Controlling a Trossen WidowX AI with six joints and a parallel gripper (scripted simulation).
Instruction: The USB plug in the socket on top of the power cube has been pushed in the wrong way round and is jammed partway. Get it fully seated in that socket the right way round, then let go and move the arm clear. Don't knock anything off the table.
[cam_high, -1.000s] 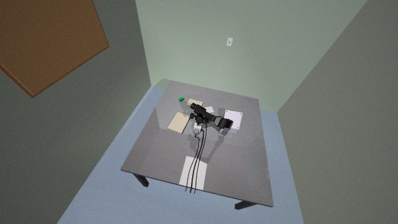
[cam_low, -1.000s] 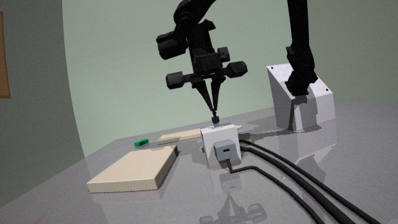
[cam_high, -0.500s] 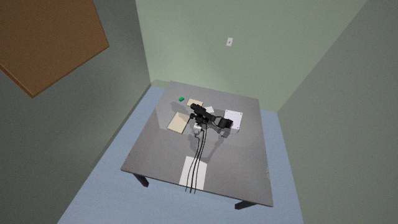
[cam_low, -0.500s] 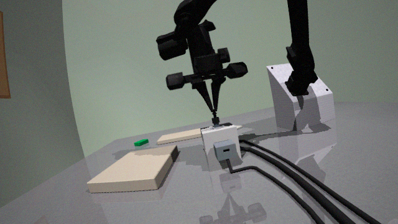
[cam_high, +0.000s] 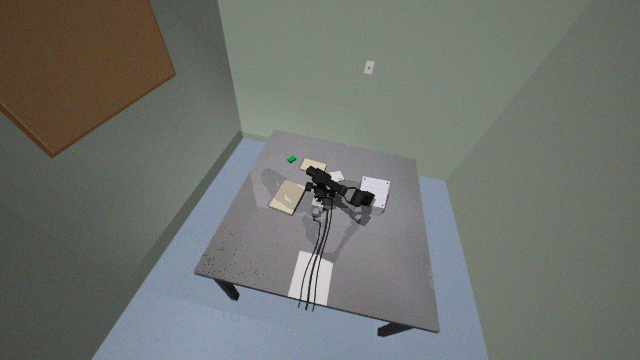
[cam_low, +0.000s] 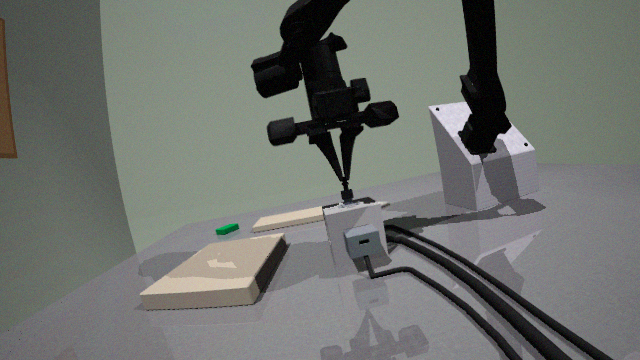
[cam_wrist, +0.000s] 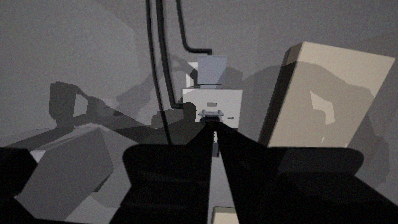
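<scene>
The black USB plug is 20 mm below my gripper tip. Also, from my gripper tip: green block: 310 mm ahead, 390 mm to the right, 100 mm below; then tan slab: 210 mm ahead, 20 mm to the right, 100 mm below.
</scene>
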